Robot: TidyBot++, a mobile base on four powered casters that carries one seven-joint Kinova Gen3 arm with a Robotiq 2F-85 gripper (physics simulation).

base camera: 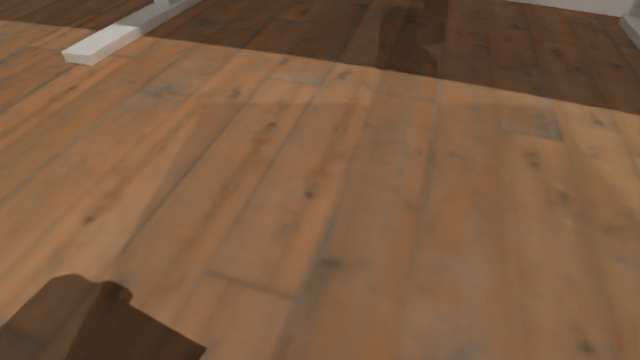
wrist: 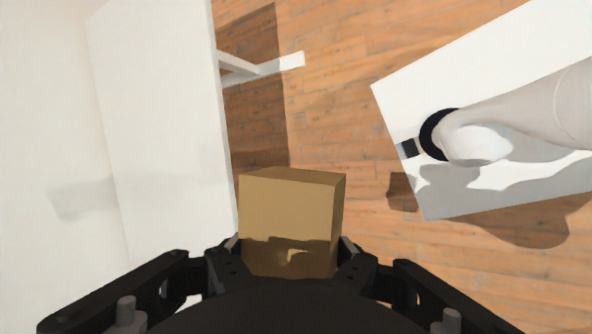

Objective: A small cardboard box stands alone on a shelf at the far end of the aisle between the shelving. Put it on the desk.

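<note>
A small cardboard box is held between the fingers in the wrist view, at the lower middle. My gripper is shut on the box, with one finger against each side. The white desk fills much of the left of the wrist view. The box shows just right of the desk's long edge, over the wooden floor, and appears higher than the desk top. In the base camera view, a white desk foot lies on the floor at the upper left; the box does not show there.
The white mobile base with the arm's lower part is at the right of the wrist view. Wooden floor lies between base and desk. A desk leg with its foot sticks out past the desk edge. Another white foot shows at the base view's right edge.
</note>
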